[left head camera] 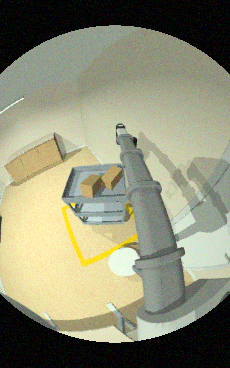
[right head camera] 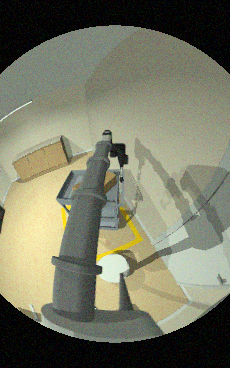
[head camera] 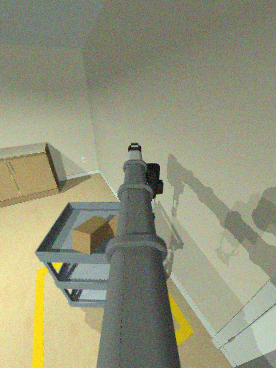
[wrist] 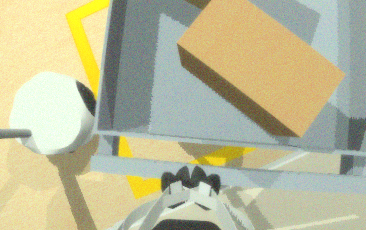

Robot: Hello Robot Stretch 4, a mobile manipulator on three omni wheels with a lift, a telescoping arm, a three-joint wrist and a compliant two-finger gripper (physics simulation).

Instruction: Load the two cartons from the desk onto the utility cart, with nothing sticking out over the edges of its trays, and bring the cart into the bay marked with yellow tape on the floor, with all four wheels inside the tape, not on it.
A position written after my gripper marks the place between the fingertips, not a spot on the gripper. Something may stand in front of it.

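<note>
Wooden cabinet (left head camera: 43, 153) (right head camera: 50, 154), visible. My gripper (wrist: 191, 179), visible too.
</note>
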